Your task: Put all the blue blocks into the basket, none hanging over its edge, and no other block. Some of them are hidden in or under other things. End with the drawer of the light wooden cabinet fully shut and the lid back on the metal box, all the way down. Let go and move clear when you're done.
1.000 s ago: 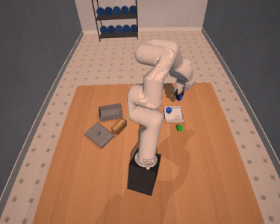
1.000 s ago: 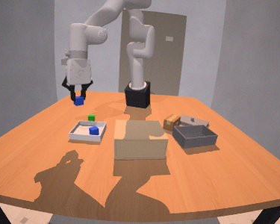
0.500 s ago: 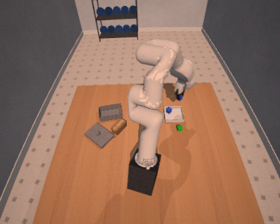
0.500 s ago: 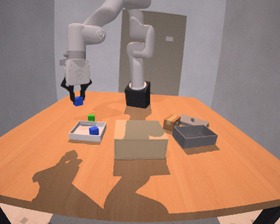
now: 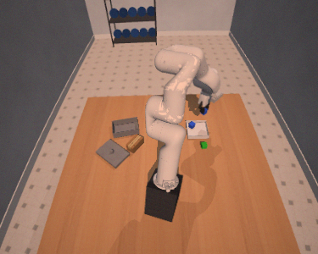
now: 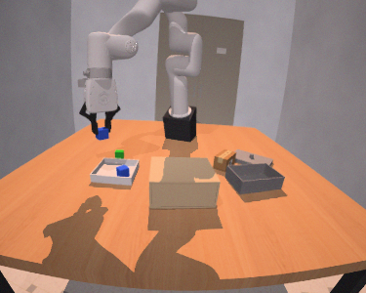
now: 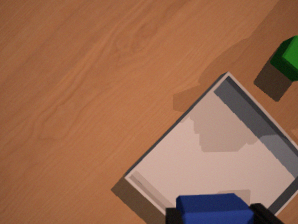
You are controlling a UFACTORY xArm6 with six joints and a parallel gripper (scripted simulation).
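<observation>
The white basket lies 17 cm below my hand, 4 cm to the left of it and 2 cm behind it. Round my hand: green block: 17 cm below, 17 cm behind, 4 cm to the left; drawer: 25 cm to the left, 14 cm below, 10 cm ahead; light wooden cabinet: 24 cm to the left, 14 cm below, 12 cm ahead.
</observation>
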